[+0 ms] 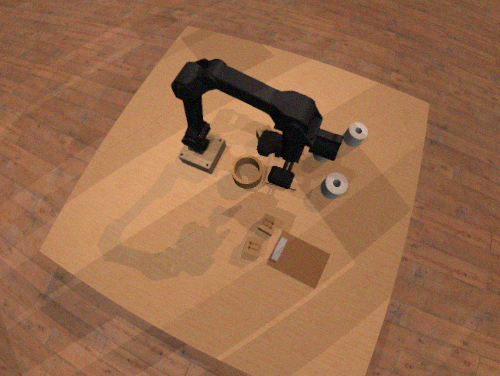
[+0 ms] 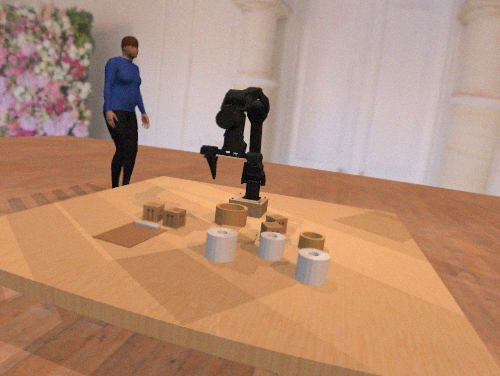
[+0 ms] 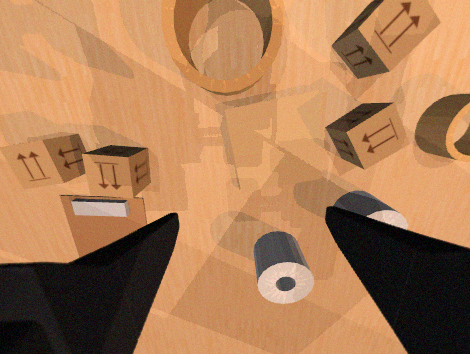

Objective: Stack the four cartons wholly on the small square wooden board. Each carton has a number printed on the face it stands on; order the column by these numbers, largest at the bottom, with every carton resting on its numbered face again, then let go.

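Where they show: gripper, fingertip midpoint: [image 1: 287, 166] [image 2: 227, 181] [image 3: 252, 216]; arm's base at its link origin: [image 1: 199, 144] [image 2: 251, 198].
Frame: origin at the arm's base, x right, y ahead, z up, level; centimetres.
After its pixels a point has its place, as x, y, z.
Observation:
My gripper [image 1: 275, 159] [image 2: 231, 179] @[0.0, 33.9, 11.5] [image 3: 252, 216] @[0.0, 33.9, 11.5] is open and empty, high above the table, near the small square wooden board [image 3: 250, 130] @[-1.0, 30.6, -4.5], whose pale surface blends with the table. Two cartons stand close together at the brown clipboard: one [image 1: 268, 224] @[16.8, 35.3, -0.3] [image 2: 174, 217] @[15.2, 38.1, -2.0] [image 3: 107, 172] @[16.6, 34.7, -0.3] nearer the board, one [image 1: 251, 247] @[26.0, 33.2, -0.3] [image 2: 153, 212] @[24.0, 36.2, -2.4] [image 3: 31, 165] @[25.5, 33.6, -0.3] beyond it. On the board's other side stand a third carton [image 2: 272, 229] @[-15.9, 34.2, -1.0] [image 3: 375, 137] @[-14.8, 31.3, -0.3] and a fourth [image 2: 276, 220] @[-15.2, 24.3, -0.7] [image 3: 402, 25] @[-14.9, 20.9, -0.3], apart. Arrows show on the cartons; the numbered undersides are hidden.
The clipboard [image 1: 300, 260] @[23.2, 50.4, -5.5] [image 2: 122, 235] @[24.0, 53.1, -5.5] [image 3: 100, 235] @[24.6, 47.7, -5.5] lies flat. A large ring [image 1: 247, 186] @[6.9, 23.0, -2.8] [image 2: 231, 216] @[0.0, 25.9, -1.7] [image 3: 227, 86] @[1.6, 25.7, 0.2] stands near the arm base. A smaller ring [image 2: 311, 243] @[-28.2, 34.8, -2.9] [image 3: 435, 130] @[-24.0, 31.1, -2.9] and white rolls [image 1: 334, 185] @[-6.8, 52.3, -3.9] [image 2: 221, 245] @[-7.0, 55.5, -1.0] [image 3: 282, 267] @[-5.1, 48.6, 1.2] stand around the board. A person [image 2: 122, 82] is behind the table.

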